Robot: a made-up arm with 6 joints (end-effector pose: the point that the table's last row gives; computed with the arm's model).
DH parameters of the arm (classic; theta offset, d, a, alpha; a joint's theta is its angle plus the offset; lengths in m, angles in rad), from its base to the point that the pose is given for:
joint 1: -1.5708 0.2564 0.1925 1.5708
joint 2: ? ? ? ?
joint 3: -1.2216 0 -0.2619 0
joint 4: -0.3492 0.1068 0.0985 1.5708
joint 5: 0 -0.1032 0.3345 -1.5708
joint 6: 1.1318 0 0.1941 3.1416
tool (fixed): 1.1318 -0.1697 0 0
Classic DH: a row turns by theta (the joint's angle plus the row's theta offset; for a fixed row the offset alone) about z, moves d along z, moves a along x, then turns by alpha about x.
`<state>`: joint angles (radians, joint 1 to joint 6).
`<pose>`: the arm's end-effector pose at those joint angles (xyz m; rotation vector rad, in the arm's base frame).
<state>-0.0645 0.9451 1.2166 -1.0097 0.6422 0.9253</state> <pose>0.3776 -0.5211 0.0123 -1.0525 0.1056 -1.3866</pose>
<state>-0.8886 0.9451 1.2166 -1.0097 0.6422 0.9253</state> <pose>-0.1260 -0.6311 0.0123 -1.0508 0.5906 -2.1165</pose>
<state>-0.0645 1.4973 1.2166 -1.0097 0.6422 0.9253</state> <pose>0.3723 -0.6039 0.2076 -1.5292 -0.2661 -1.4319</pose>
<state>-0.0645 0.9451 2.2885 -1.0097 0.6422 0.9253</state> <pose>0.2657 -0.5668 0.0853 -0.3812 -0.2656 -2.3205</pose>
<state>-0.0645 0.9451 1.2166 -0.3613 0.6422 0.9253</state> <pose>0.1645 -0.5172 0.0259 -0.6847 -0.1106 -1.9750</pose>
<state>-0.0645 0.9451 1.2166 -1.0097 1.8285 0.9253</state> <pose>0.0724 -0.3902 0.0114 -1.2291 1.3898 -1.6876</pose>
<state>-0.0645 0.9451 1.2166 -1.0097 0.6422 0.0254</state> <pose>0.5018 -0.6310 -0.0195 -0.8357 0.5123 -0.5664</pose>
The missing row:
joint 2: 0 -0.2802 -0.0668 1.5708
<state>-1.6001 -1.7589 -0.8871 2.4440 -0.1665 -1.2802</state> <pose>0.1249 0.0066 -0.4102 1.4169 -1.1059 -1.4202</pose>
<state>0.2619 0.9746 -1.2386 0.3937 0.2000 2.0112</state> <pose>0.4375 -0.3710 0.1317 -0.9637 -0.6656 -0.8685</pose>
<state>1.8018 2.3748 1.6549 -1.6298 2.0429 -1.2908</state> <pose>0.6696 0.2566 0.4491 -1.1670 0.3894 0.3987</pose>
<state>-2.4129 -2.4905 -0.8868 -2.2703 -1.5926 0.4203</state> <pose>-0.1859 0.5238 0.2064 -1.2648 -1.5957 2.0609</pose>
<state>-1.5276 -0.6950 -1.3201 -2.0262 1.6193 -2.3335</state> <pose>-0.0195 -0.2380 -0.2623 0.1106 -2.2845 -1.9175</pose>
